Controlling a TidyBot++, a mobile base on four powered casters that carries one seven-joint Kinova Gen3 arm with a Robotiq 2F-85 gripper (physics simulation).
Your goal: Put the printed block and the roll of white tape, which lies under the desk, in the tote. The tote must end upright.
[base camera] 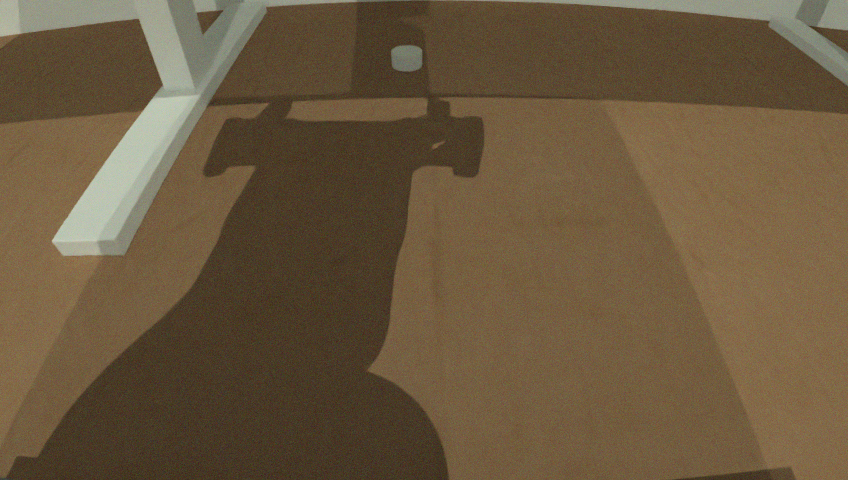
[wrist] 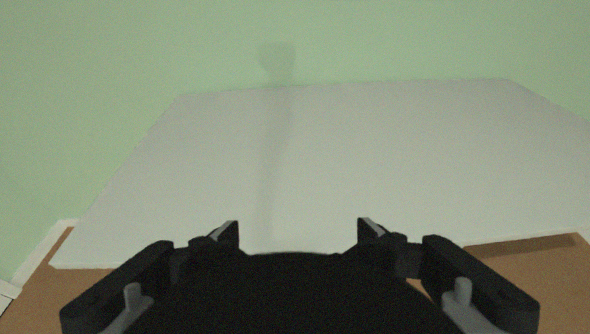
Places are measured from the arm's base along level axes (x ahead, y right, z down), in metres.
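Where they show: gripper, fingertip midpoint: (wrist: 297, 232).
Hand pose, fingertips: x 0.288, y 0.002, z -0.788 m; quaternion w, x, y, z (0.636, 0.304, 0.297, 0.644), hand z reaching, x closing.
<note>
Each offset is from my fingertips to the centre of the thing. "pt": to the spot under its first point. Level surfaces: height alone.
The roll of white tape @(dy -0.031, dx +0.538, dz +1.172 m) (base camera: 406, 58) lies flat on the floor under the desk, near the top middle of the base camera view, to the right of a white desk leg. My gripper (wrist: 297, 232) is open, with nothing between its fingers. In the wrist view it is in front of the white desk top @(dz +0.234 m) (wrist: 350, 160), seen from above. The tape does not show in the wrist view; the desk top and the gripper hide much of the floor. The printed block and the tote do not show in either view.
The desk's left foot (base camera: 127, 160) runs along the floor at the left of the base camera view. Its right foot @(pt dy +0.826, dx +0.696, dz +1.166 m) (base camera: 812, 48) shows at the upper right. A green wall (wrist: 100, 55) stands behind the desk. The arm's shadow falls across the brown floor @(dz +1.184 m) (base camera: 535, 267).
</note>
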